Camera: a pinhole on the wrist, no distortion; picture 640 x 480 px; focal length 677.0 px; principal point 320.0 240.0 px. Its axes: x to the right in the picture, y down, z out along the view. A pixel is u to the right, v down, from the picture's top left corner.
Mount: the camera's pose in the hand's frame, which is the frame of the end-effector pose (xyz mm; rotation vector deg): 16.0 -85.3 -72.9 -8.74 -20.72 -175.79
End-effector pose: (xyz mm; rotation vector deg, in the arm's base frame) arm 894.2 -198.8 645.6 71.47 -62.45 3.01
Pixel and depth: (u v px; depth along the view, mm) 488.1 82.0 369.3
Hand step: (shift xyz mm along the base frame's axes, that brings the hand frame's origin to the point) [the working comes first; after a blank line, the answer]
In the camera's frame: 91.7 -86.2 369.3

-243.5 -157.1 4.4
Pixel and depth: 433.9 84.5 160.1
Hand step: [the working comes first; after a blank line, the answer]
In the camera's frame: 26.9 -36.8 160.1

-39.7 -64.9 -14.8
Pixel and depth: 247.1 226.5 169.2
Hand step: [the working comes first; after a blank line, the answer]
In the camera's frame: -18.2 -3.4 169.2

-5.6 -109.2 -4.2
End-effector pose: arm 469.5 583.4 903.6 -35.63 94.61 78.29
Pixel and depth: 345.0 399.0 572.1
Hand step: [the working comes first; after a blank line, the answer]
In the camera's frame: 21.1 134.4 572.1

198.9 474.8 -94.6
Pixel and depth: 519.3 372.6 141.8
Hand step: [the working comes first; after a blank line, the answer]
In the camera's frame: 41.7 27.8 141.8

94.2 48.0 -32.6
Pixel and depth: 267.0 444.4 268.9
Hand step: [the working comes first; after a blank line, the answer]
In the camera's frame: -21.1 81.2 268.9

112.4 176.8 -110.3
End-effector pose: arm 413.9 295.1 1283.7 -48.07 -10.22 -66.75
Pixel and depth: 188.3 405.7 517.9
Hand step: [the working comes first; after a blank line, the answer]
In the camera's frame: -100.7 126.8 517.9

128.0 158.4 441.2
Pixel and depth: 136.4 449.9 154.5
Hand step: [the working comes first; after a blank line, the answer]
In the camera's frame: -41.9 47.9 154.5

-25.9 -12.8 143.3
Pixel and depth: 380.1 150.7 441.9
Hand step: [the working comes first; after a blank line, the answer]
In the camera's frame: 39.2 -58.3 441.9

168.3 228.4 210.8
